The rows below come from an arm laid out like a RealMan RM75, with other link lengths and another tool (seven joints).
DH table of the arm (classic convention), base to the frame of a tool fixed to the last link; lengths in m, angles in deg. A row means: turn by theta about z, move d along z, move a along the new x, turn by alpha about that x. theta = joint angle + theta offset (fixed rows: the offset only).
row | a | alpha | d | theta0
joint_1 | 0 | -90 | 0.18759 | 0
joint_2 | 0 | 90 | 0 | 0
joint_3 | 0 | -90 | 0.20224 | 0
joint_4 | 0 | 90 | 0 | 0
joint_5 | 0 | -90 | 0.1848 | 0
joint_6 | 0 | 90 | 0 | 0
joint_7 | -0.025 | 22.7 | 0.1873 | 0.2
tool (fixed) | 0 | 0 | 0.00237 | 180
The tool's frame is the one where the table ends.
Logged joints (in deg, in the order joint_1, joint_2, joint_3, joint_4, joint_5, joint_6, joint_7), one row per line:
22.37 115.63 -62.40 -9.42 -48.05 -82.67 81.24
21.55 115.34 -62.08 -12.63 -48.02 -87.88 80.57
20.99 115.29 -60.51 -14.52 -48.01 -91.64 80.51
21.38 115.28 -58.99 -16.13 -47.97 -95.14 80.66
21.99 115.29 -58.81 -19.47 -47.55 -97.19 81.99
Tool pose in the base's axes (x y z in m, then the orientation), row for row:
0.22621 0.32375 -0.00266 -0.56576 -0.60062 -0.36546 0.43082
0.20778 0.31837 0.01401 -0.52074 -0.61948 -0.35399 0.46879
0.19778 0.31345 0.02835 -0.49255 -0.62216 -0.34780 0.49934
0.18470 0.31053 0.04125 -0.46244 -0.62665 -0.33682 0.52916
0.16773 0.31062 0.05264 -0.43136 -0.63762 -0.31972 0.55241
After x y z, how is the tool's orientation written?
As a quaternion, x y z w.
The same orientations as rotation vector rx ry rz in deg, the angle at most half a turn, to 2 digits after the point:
-80.85 -85.83 -52.23
-73.15 -87.03 -49.73
-68.27 -86.23 -48.21
-63.28 -85.74 -46.09
-58.44 -86.39 -43.32

